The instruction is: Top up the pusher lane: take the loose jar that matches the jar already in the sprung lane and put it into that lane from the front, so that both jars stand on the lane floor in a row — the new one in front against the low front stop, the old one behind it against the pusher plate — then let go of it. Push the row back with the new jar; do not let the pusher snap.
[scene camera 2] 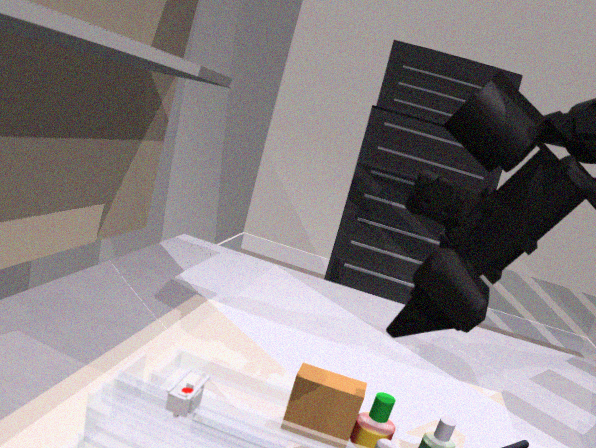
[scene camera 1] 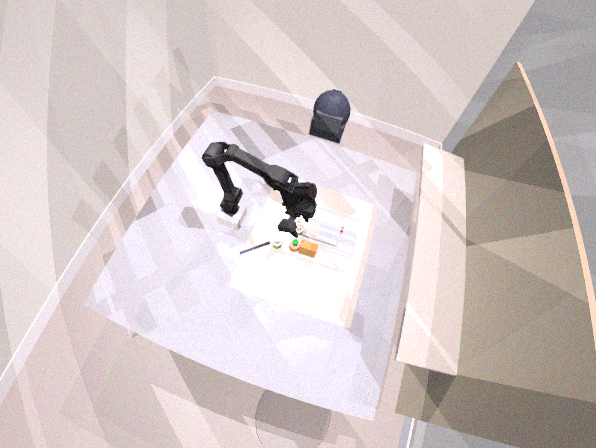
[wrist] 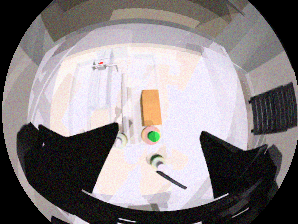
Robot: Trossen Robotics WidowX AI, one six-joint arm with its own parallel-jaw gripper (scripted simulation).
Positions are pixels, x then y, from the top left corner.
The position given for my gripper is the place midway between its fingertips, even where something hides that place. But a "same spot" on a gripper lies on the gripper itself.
my gripper: scene camera 2; scene camera 1; wrist 161, 131
same spot on my gripper: [scene camera 1: 306, 207] = [scene camera 2: 449, 182]
